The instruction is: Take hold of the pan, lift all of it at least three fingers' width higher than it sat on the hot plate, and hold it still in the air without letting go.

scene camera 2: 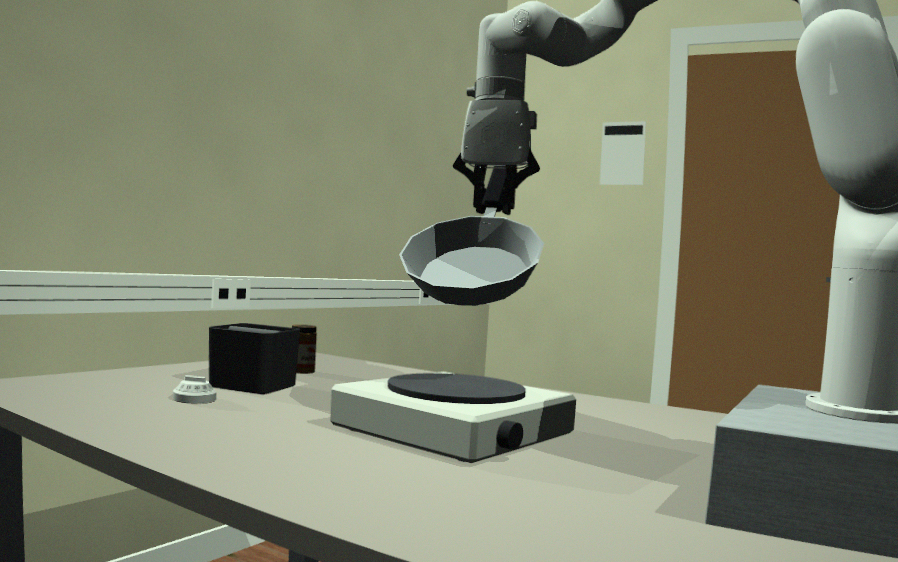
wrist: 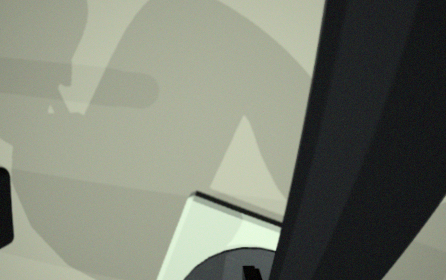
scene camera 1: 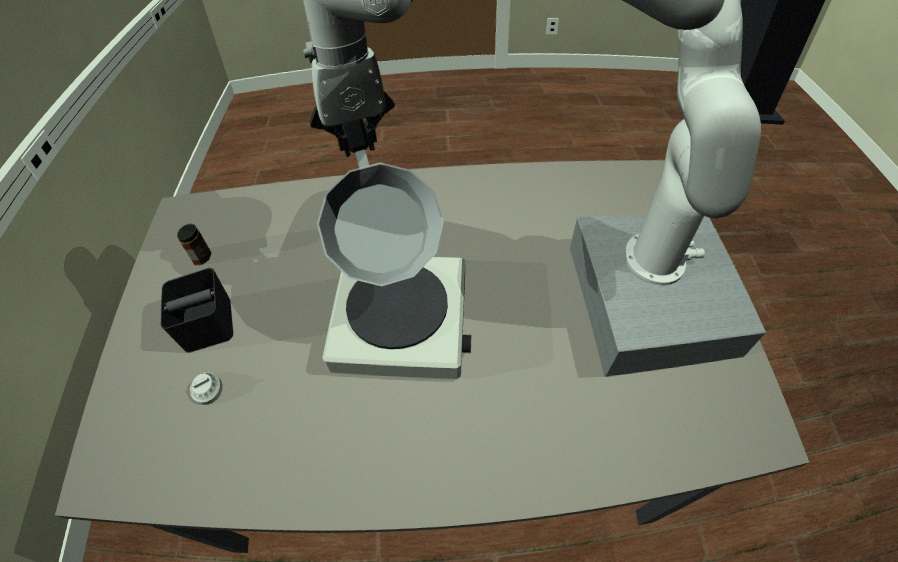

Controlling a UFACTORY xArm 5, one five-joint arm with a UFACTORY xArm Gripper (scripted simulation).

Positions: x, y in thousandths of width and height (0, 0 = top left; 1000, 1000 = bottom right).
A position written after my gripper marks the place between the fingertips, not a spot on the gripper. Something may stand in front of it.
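There's a grey pan here, and I can see it at (scene camera 1: 424, 399), (scene camera 2: 528, 464) and (wrist: 808, 691). I'm also seeing a hot plate (scene camera 2: 523, 745), (scene camera 1: 458, 585), and a black box, that's the box (scene camera 1: 241, 585), (scene camera 2: 268, 640). As for my gripper (scene camera 2: 550, 380), I can see that too.
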